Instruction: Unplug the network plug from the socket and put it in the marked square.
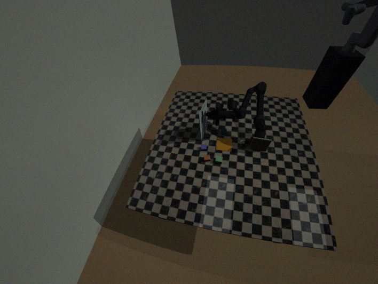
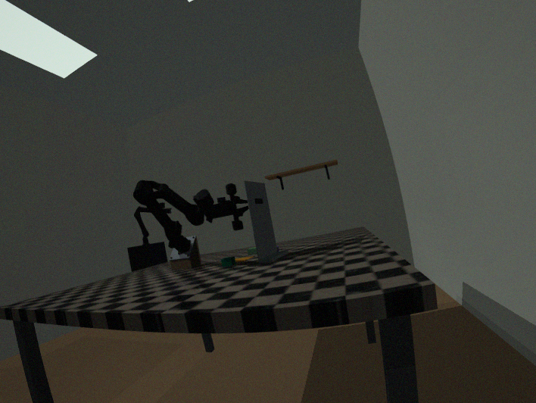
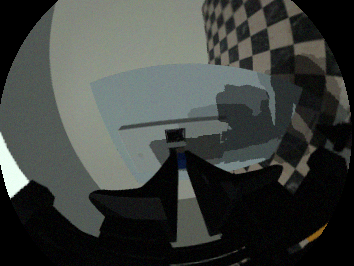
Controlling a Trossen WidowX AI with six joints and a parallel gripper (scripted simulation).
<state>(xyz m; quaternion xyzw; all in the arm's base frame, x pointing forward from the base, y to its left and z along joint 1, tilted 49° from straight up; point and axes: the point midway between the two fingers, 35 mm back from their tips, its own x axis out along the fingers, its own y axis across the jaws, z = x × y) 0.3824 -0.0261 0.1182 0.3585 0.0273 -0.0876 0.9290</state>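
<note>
Right now the orange marked square is 230 mm below my gripper tip, 150 mm behind it and 110 mm to the left of it. Round my gripper tip: purple cube: 210 mm below, 160 mm to the left, 10 mm ahead; then grey upright panel: 90 mm below, 20 mm ahead, 10 mm to the right; then network plug: right at my gripper tip.
</note>
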